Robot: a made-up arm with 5 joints. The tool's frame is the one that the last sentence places.
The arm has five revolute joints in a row. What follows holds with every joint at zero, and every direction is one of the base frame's.
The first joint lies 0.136 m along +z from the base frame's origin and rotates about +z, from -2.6 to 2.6 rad.
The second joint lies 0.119 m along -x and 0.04 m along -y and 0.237 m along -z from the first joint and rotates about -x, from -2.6 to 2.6 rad.
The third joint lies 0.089 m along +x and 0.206 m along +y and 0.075 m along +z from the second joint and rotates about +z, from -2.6 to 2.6 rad.
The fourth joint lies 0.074 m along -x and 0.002 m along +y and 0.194 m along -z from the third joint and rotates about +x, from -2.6 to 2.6 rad.
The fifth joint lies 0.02 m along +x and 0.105 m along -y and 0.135 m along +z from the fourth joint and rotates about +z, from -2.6 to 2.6 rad.
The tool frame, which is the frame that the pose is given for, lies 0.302 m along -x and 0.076 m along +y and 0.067 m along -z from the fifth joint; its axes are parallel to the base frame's.
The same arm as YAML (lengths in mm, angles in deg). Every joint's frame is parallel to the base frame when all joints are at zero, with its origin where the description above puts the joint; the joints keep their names.
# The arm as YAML. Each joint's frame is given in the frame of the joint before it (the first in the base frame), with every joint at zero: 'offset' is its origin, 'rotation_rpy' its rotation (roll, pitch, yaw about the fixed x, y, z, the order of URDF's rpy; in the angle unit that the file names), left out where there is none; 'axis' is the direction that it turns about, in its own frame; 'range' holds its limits. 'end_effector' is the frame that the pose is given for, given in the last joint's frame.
length_unit: mm
angle_unit: deg
chain:
  - id: joint 1
    offset: [0.0, 0.0, 136.0]
    axis: [0.0, 0.0, 1.0]
    range: [-148.97, 148.97]
  - id: joint 2
    offset: [-119.0, -40.0, -237.0]
    axis: [-1.0, 0.0, 0.0]
    range: [-148.97, 148.97]
  - id: joint 3
    offset: [89.0, 206.0, 75.0]
    axis: [0.0, 0.0, 1.0]
    range: [-148.97, 148.97]
  - id: joint 4
    offset: [-74.0, 2.0, -194.0]
    axis: [1.0, 0.0, 0.0]
    range: [-148.97, 148.97]
  - id: joint 5
    offset: [20.0, -105.0, 135.0]
    axis: [0.0, 0.0, 1.0]
    range: [-148.97, 148.97]
end_effector:
  offset: [-302.0, 76.0, -67.0]

